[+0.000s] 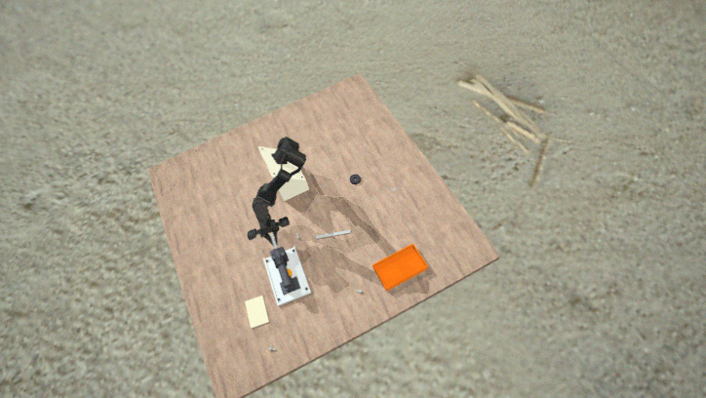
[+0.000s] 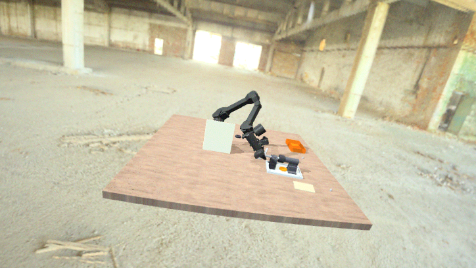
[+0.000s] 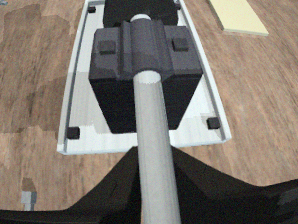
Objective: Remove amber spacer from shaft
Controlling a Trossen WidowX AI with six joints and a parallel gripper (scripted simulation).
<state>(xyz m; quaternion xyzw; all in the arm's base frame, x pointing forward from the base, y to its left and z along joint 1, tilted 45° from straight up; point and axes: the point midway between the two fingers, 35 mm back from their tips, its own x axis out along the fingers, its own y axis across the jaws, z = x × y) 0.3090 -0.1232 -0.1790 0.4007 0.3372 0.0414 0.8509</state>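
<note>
My gripper tip is now 4 cm short of the shaft, 1 cm to the left of it and 2 cm below it. The rest, counted from my gripper tip: amber spacer (12 cm ahead, 3 cm to the right, 5 cm below); then dark spacer (8 cm ahead, 2 cm to the right, 2 cm above); then grey rod (8 cm ahead, 24 cm to the left, 5 cm below).
</note>
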